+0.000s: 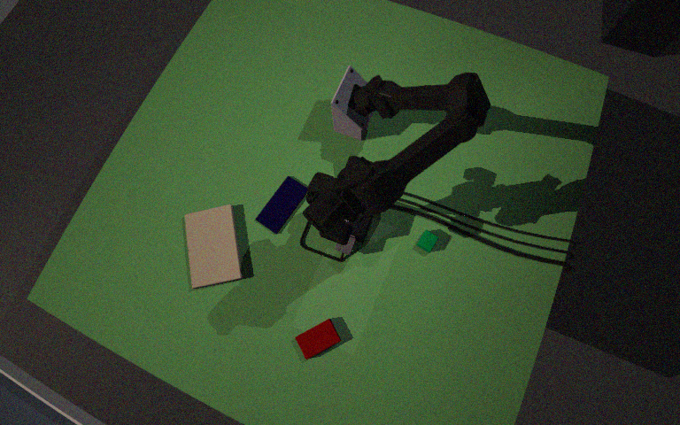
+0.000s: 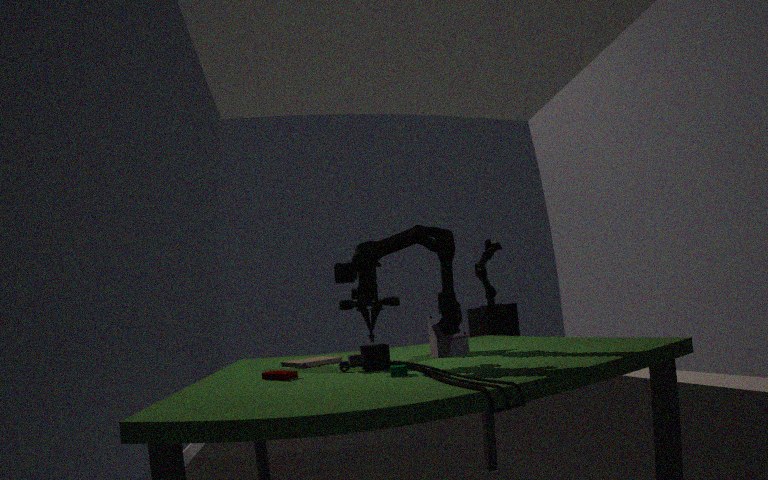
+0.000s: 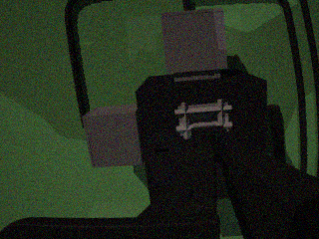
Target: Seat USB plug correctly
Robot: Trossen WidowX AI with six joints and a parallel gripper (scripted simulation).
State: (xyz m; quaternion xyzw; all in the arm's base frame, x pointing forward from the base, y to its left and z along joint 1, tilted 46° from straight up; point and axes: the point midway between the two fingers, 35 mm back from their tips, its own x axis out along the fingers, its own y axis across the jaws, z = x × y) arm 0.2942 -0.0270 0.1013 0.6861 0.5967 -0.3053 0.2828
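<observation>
The pale-framed socket lies 60 mm below my gripper tip. Also, from my gripper tip: dark blue block (180 mm to the right, 120 mm below); red block (300 mm ahead, 110 mm below, 10 mm to the left); small green cube (210 mm to the left, 110 mm below, 10 mm behind).
</observation>
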